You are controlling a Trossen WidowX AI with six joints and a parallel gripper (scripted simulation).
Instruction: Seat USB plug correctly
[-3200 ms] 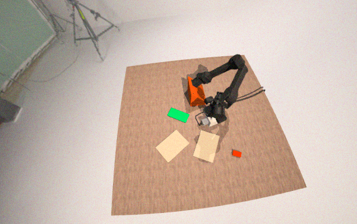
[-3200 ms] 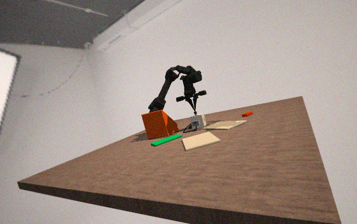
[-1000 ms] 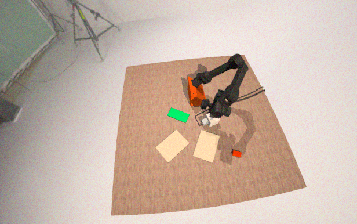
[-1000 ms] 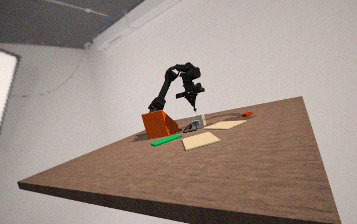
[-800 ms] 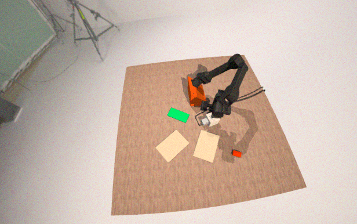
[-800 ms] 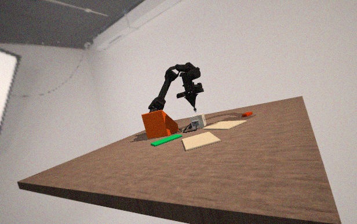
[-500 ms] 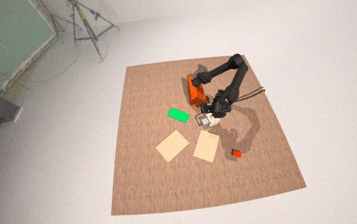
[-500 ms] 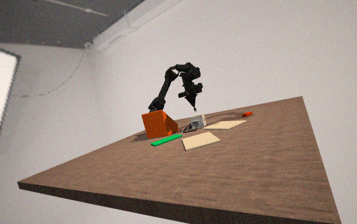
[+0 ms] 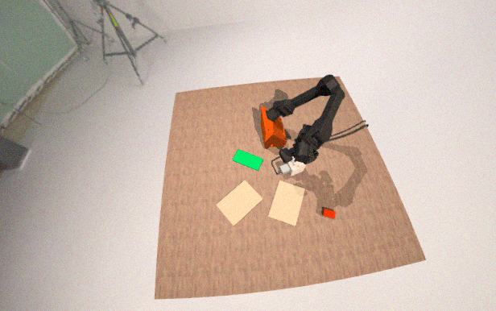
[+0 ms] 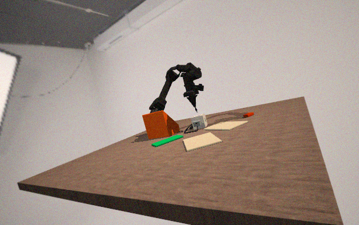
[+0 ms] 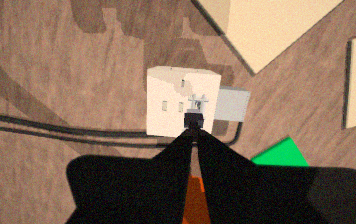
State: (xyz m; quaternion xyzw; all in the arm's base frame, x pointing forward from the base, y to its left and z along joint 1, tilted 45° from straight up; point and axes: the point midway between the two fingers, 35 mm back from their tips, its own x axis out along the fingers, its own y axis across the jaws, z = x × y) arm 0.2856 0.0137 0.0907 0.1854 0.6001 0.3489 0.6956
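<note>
Right now the black USB plug is 2 cm below my gripper tip. Also, from my gripper tip: green flat piece 24 cm to the right, 13 cm below, 9 cm behind.
</note>
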